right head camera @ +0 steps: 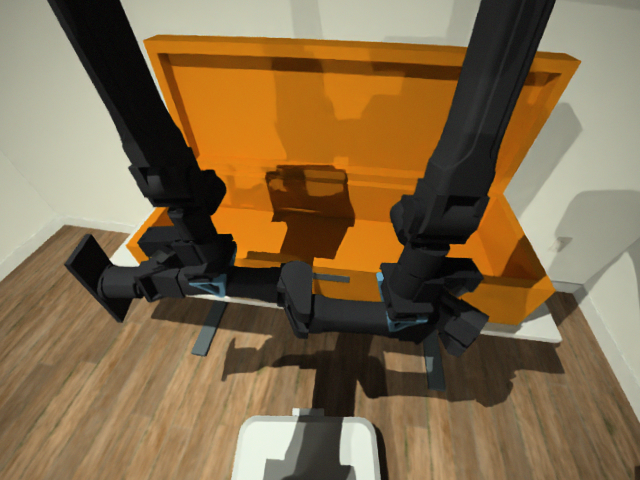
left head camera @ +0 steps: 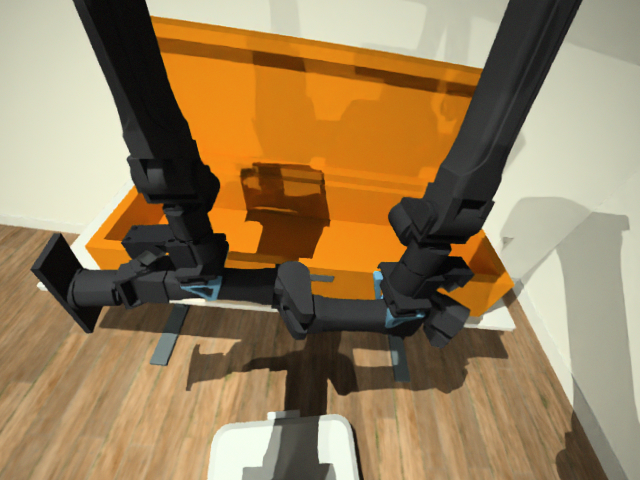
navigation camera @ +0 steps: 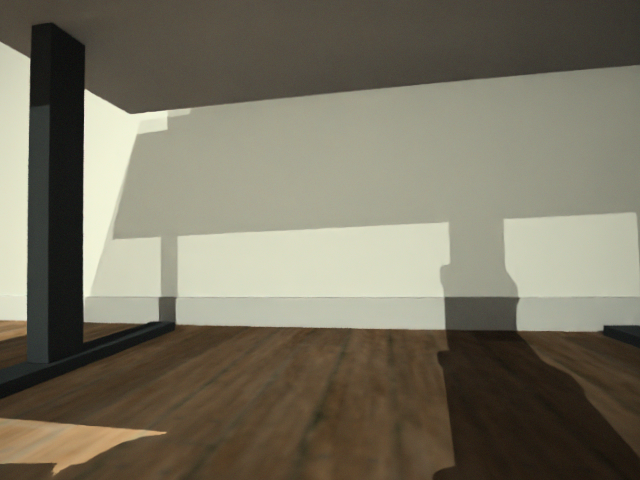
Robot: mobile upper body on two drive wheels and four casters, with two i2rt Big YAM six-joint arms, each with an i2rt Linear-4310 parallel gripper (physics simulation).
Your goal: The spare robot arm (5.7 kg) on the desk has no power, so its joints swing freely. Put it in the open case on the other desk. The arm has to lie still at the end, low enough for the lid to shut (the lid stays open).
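Frame: origin at the left arm's base, x ahead, y left, z up, level; metres.
Seen in the pictures: left gripper, fingertip midpoint: (right head camera: 225, 285) (left head camera: 215, 288); right gripper, fingertip midpoint: (right head camera: 388, 317) (left head camera: 383, 314).
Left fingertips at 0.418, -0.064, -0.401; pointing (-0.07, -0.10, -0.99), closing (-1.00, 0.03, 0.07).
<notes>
Offsets run from my left fingertips to a thing's top centre, as dx, dy, dz. "spot": to the spot under its first point. Level surfaces: height alone.
The black spare arm (left head camera: 346, 314) (right head camera: 348, 314) hangs roughly level, held up between my two grippers, in front of the case's near wall. Its flat base plate (left head camera: 64, 284) (right head camera: 98, 279) is at the left, its joint @[spot: -0.063, -0.150, +0.056] (left head camera: 294, 299) (right head camera: 296, 298) in the middle. My left gripper (left head camera: 202, 285) (right head camera: 209, 283) is shut on the arm's part near the base. My right gripper (left head camera: 405, 314) (right head camera: 407, 320) is shut on its right part; the fingertips are partly hidden. The orange case @[spot: +0.387, -0.431, -0.264] (left head camera: 356, 240) (right head camera: 372, 240) stands open on the white desk @[dz -0.289] (left head camera: 491, 321) (right head camera: 537, 330), its lid @[spot: +0.632, +0.074, +0.112] (left head camera: 217, 103) (right head camera: 227, 108) upright behind.
The robot's white base (left head camera: 232, 444) (right head camera: 258, 439) shows at the bottom. The desk's dark feet @[spot: +0.363, +0.422, -0.984] (left head camera: 169, 335) (right head camera: 209, 330) stand on the floor. A dark desk leg @[spot: +0.540, +0.376, -0.661] (navigation camera: 56, 196) and the desk's underside @[spot: +0.648, -0.129, -0.314] (navigation camera: 310, 46) show in the navigation camera. Walls stand behind and at the right.
</notes>
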